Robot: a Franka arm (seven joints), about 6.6 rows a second.
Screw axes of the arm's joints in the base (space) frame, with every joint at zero. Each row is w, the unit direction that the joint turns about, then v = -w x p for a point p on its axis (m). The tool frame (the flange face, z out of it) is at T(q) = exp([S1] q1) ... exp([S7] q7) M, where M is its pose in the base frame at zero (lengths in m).
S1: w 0 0 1 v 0 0 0
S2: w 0 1 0 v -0.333 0 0
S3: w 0 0 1 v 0 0 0
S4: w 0 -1 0 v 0.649 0 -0.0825
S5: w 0 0 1 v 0 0 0
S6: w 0 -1 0 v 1.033 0 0
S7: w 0 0 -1 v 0 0.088 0
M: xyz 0.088 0 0.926 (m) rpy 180 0 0 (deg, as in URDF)
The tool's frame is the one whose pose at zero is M.
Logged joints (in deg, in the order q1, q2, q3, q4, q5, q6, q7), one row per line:
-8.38 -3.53 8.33 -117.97 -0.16 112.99 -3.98
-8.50 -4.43 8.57 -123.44 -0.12 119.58 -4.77
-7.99 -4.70 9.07 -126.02 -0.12 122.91 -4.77
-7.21 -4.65 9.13 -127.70 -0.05 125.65 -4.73
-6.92 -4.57 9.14 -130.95 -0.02 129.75 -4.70
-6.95 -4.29 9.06 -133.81 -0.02 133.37 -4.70
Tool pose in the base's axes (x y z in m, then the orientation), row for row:
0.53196 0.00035 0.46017 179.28 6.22 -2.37
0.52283 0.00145 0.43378 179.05 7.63 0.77
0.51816 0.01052 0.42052 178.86 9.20 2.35
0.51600 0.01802 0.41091 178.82 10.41 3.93
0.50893 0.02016 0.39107 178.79 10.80 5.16
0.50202 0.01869 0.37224 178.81 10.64 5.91
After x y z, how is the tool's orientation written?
As a rotation vector, in degrees.
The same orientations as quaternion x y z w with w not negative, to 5 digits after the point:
0.99930 0.03467 -0.01321 0.00521
0.99906 0.04257 0.00430 0.00686
0.99856 0.05136 0.01312 0.00775
0.99804 0.05810 0.02193 0.00728
0.99774 0.06027 0.02880 0.00707
0.99767 0.05937 0.03297 0.00677

